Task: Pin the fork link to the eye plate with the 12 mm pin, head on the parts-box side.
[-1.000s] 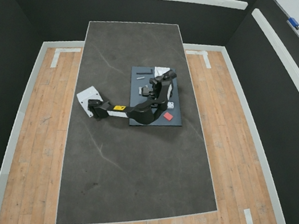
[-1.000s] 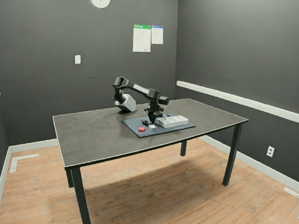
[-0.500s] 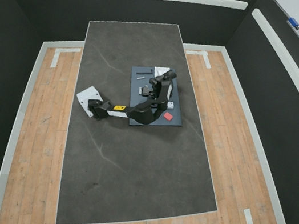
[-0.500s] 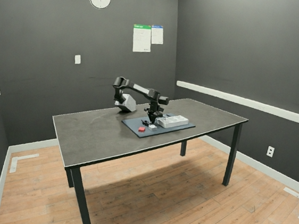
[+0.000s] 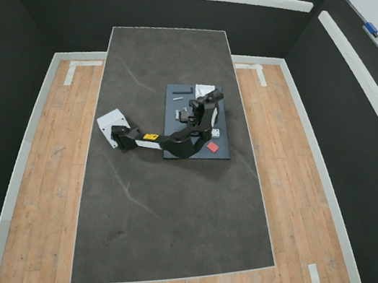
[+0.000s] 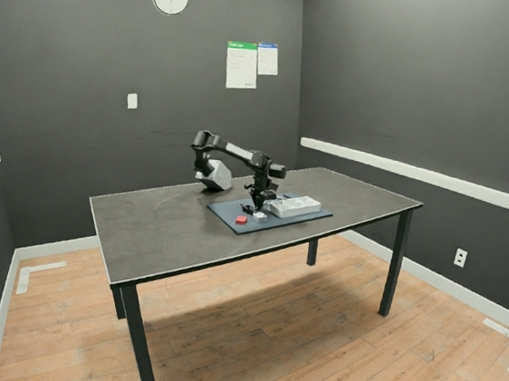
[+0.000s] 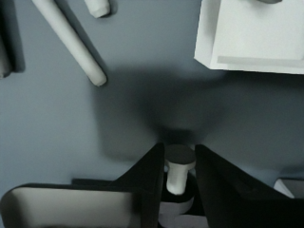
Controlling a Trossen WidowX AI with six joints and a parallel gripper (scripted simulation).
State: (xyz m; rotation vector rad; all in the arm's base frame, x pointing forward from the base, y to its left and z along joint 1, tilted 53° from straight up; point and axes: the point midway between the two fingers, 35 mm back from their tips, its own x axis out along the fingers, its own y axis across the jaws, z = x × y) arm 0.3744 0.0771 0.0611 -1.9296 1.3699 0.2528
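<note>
My gripper is now 50 mm to the left of the eye plate and 30 mm above it. The rest, counted from my hand: grey block (80 mm ahead, 70 mm to the right, 30 mm below); then red block (50 mm ahead, 140 mm to the right, 40 mm below); then blue-grey mat (10 mm ahead, 50 mm to the left, 50 mm below).
</note>
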